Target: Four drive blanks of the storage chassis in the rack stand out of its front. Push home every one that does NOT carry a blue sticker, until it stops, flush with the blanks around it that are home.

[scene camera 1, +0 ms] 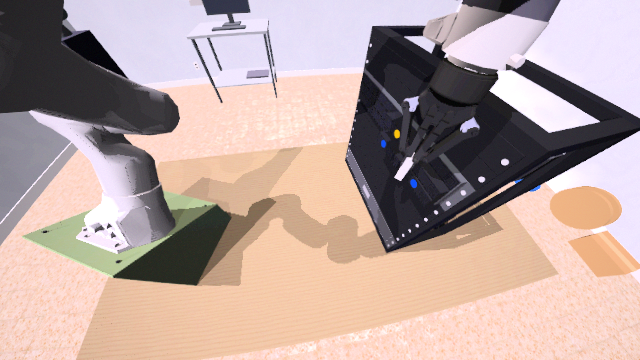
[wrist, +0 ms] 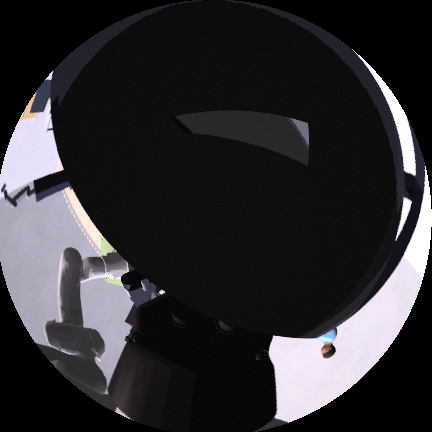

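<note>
The black rack (scene camera 1: 560, 150) stands at the right in the scene view. The dark storage chassis is in its front, with a row of dark drive blanks. Two blue stickers (scene camera 1: 383, 143) (scene camera 1: 413, 183) and a yellow sticker (scene camera 1: 397, 134) show on the blanks, the yellow one beside the left blue one. My gripper (scene camera 1: 404, 169) is shut and empty. Its pale fingertips are at the chassis front, just left of the right blue sticker, and hide part of the blanks. How far each blank stands out cannot be told. In the wrist view a black surface fills most of the picture.
The arm's base stands on a green pedestal (scene camera 1: 65, 240) at the left, on a tan mat (scene camera 1: 300, 300). A white table (scene camera 1: 230, 29) with a monitor (scene camera 1: 227, 6) stands at the back. A round orange-brown stool (scene camera 1: 585, 207) is right of the rack.
</note>
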